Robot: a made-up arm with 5 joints.
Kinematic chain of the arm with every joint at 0, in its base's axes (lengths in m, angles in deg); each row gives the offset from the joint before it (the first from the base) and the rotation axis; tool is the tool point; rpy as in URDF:
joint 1: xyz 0.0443 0 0.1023 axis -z
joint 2: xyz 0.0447 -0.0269 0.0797 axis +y
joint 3: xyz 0.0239 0 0.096 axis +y
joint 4: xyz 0.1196 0 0.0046 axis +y
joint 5: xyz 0.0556 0.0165 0 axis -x
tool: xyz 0 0 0 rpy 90 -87.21 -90
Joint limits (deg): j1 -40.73..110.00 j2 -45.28..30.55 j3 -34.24..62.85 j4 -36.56..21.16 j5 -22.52..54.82
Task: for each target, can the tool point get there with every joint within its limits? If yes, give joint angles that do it. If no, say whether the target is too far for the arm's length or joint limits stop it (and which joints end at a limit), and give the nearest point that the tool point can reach.
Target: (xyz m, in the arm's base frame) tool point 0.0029 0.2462 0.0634
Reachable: no: joint limits stop it (at a limit: joint 1, joint 2) | nearest point 0.1482 0.0757 0.0778 | short by 0.224 m
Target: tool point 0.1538 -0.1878 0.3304
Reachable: yes | joints 57.00 -11.11 -6.49 8.19 9.49
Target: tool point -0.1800 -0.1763 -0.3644
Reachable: no: too far | nearest point -0.0167 -0.1372 0.0809 | short by 0.476 m
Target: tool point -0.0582 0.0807 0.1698
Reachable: no: joint limits stop it (at a limit: joint 1, joint 2, joint 3, joint 4) | nearest point 0.0043 -0.0796 0.0823 | short by 0.193 m
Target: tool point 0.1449 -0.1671 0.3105
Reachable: yes | joints 55.90 -26.26 13.26 12.56 -14.06
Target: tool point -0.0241 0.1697 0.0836
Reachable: no: joint limits stop it (at a limit: joint 1, joint 2, joint 3, joint 4) | nearest point 0.1181 0.0498 0.0823 | short by 0.186 m
